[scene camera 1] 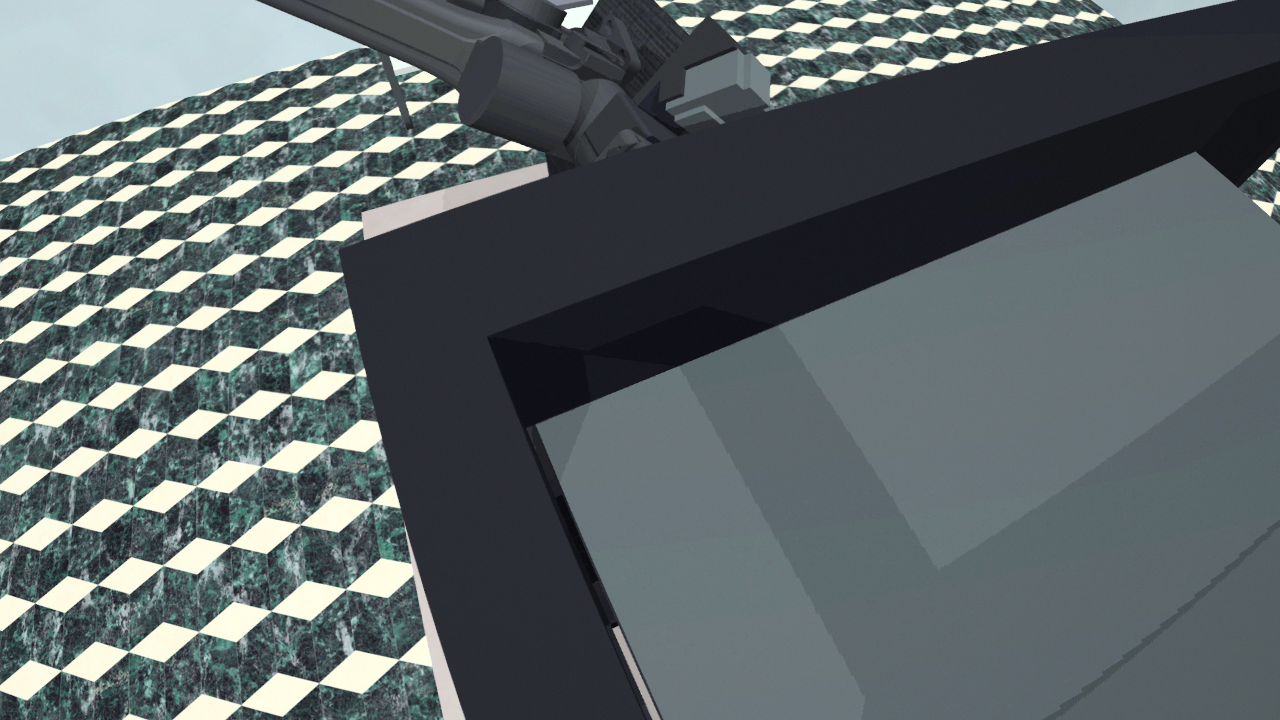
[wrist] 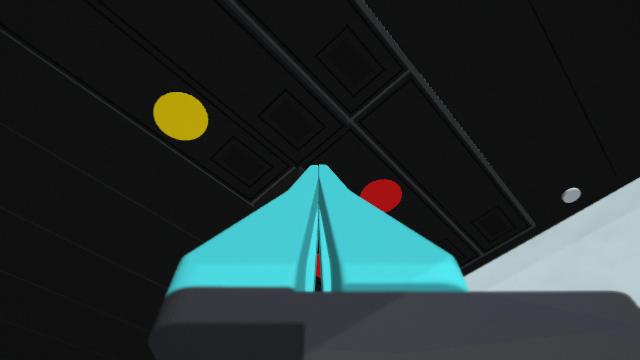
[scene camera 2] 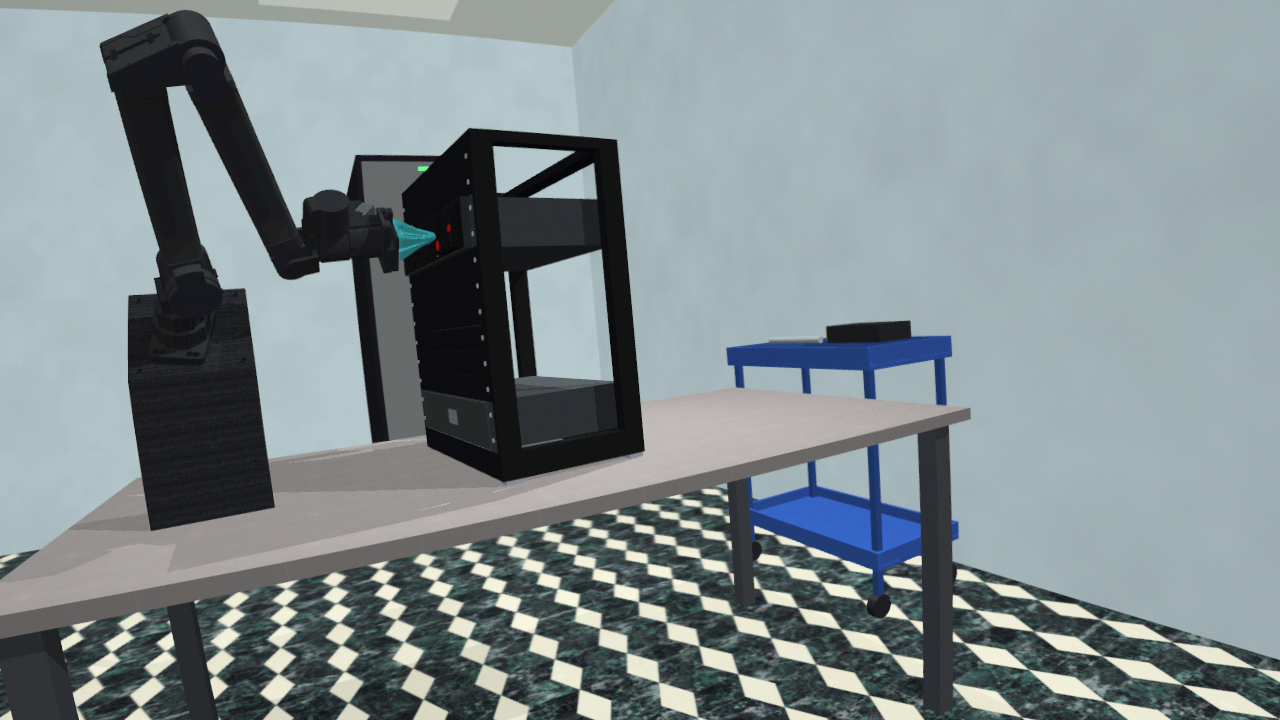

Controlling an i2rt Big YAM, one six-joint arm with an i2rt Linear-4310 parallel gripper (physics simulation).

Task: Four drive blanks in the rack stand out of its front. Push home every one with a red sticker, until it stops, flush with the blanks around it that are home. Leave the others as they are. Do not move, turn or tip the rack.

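The black rack [scene camera 1: 402,358] [scene camera 2: 494,358] stands upright on the table. My gripper [scene camera 2: 434,237] [wrist: 318,179] is shut and empty, its cyan fingertips at the rack's upper front. In the wrist view, a red sticker [wrist: 382,195] is on a blank right of the tips, partly behind a finger. A sliver of red [wrist: 318,265] shows between the fingers, on a surface mostly hidden by them. A yellow sticker [wrist: 180,116] is on a blank to the upper left. Scene camera 2 shows two small red marks on the front. Contact and how far blanks stand out are unclear.
The table [scene camera 2: 698,429] carries the rack and the arm's black pedestal [scene camera 2: 201,429]. A blue cart [scene camera 2: 796,356] with a black box [scene camera 2: 868,332] stands behind the table. A grey cabinet [scene camera 2: 393,358] stands behind the rack. A silver screw head [wrist: 571,195] shows on the rack's edge.
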